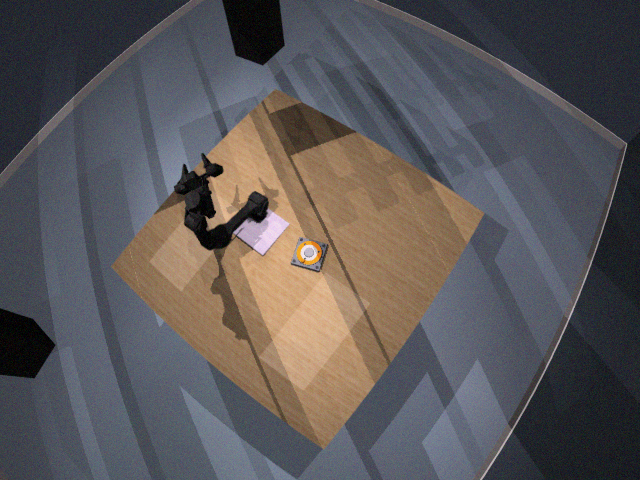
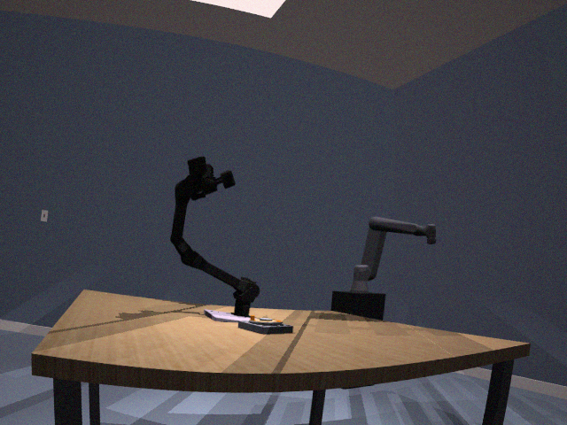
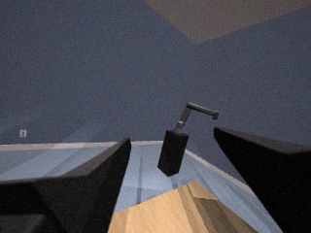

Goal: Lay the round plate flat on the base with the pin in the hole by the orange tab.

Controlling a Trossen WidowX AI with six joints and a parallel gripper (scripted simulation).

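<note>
The round plate lies 48 cm below my gripper tip, 43 cm ahead of it and 4 cm to the left of it. From my gripper tip the other things lie so: base 49 cm below, 43 cm ahead, 6 cm to the left.
</note>
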